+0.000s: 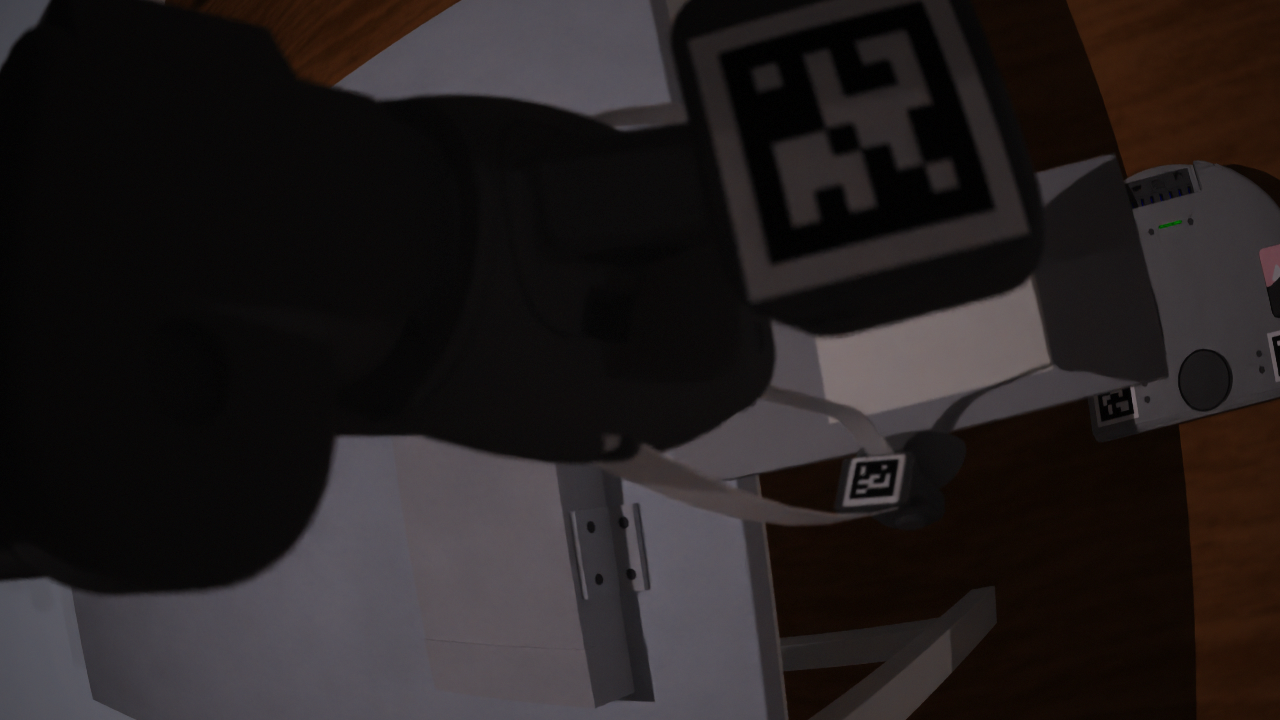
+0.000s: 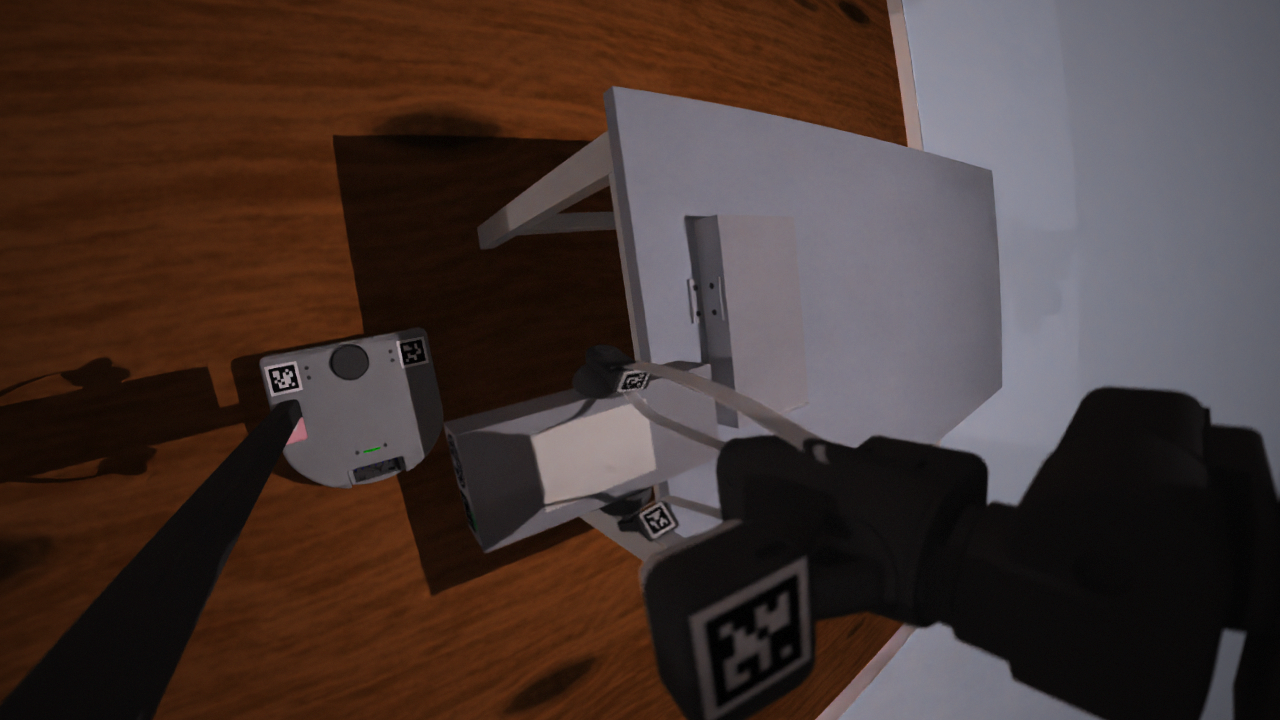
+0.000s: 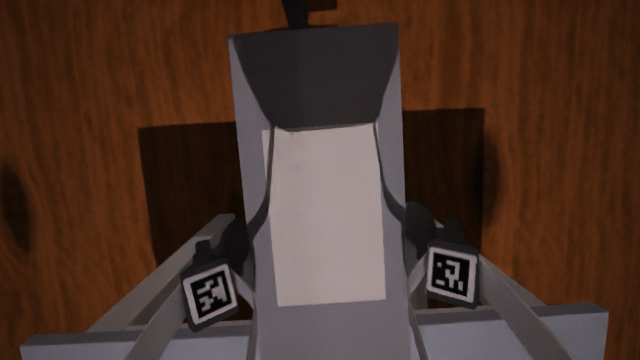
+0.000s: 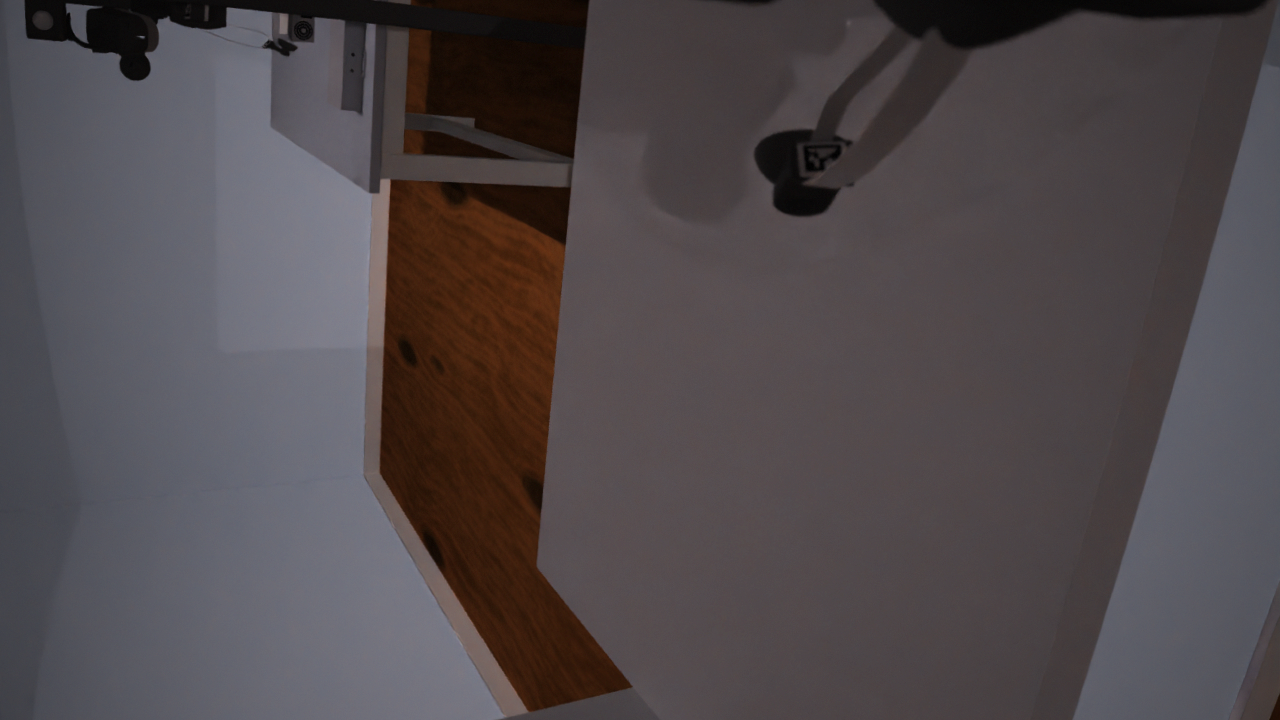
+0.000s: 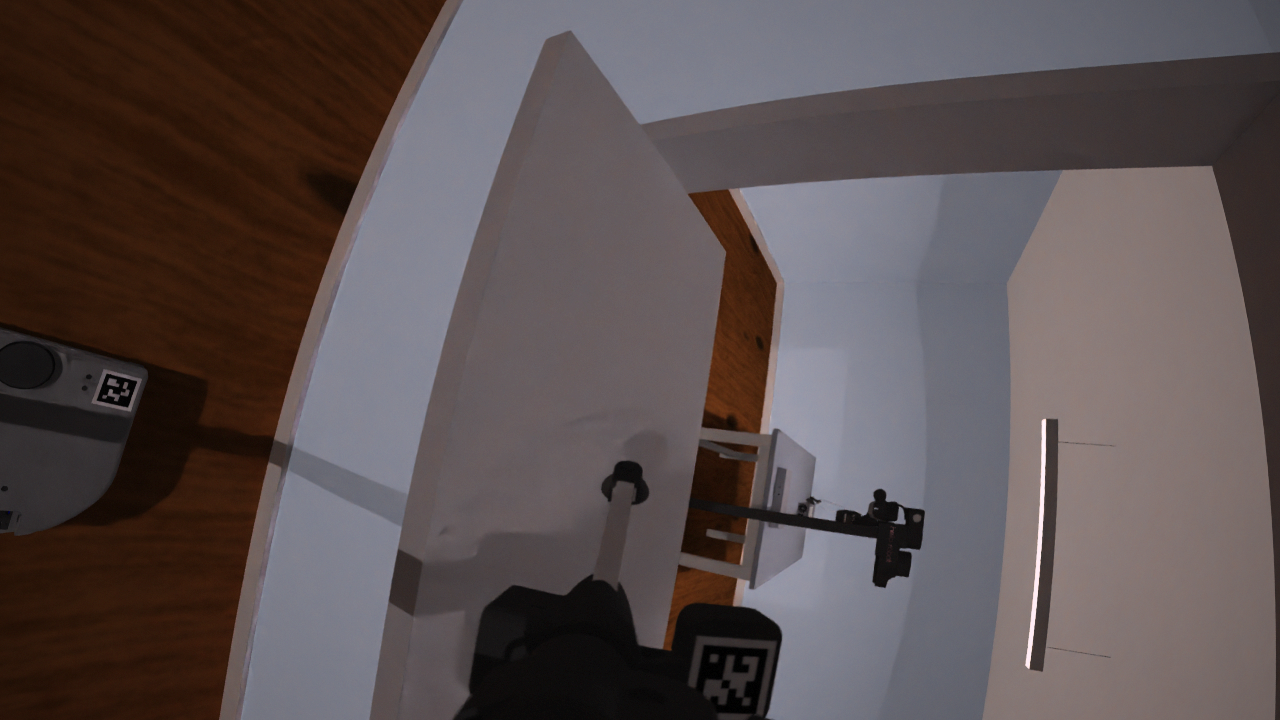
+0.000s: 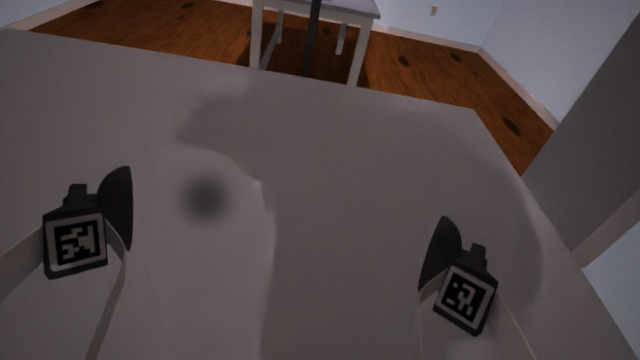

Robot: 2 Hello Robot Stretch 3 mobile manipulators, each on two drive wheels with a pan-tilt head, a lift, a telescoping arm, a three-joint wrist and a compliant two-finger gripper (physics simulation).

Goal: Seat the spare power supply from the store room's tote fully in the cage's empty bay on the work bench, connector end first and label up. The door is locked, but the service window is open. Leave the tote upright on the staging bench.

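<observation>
The power supply [image 1: 939, 358] [image 2: 595, 452] [image 3: 327, 270] [image 4: 301, 28] is a long grey box, pale label up. The r1 gripper [image 2: 619, 438] [image 3: 327, 230] is shut on its sides. Its fan end points away from the work bench [image 1: 223, 626] [image 2: 895, 268]; its other end reaches over the bench edge beside the cage's near end. The cage [image 1: 501, 555] [image 2: 760, 304] [image 4: 353, 71] is a low pale box with a bracket on its front; I cannot make out its bay. The r2 gripper [image 6: 275, 245] is open and empty over the window ledge. Tote and staging bench do not show.
The pale ledge [image 4: 850, 402] [image 5: 554, 313] [image 6: 350, 200] runs through the open service window, whose frame [image 5: 850, 116] surrounds it. r1's base [image 2: 358, 411] stands on the floor off the bench's edge. Bench legs [image 1: 930, 662] [image 2: 546, 201] slant below the top. r2's base [image 5: 71, 438] stands beside the wall.
</observation>
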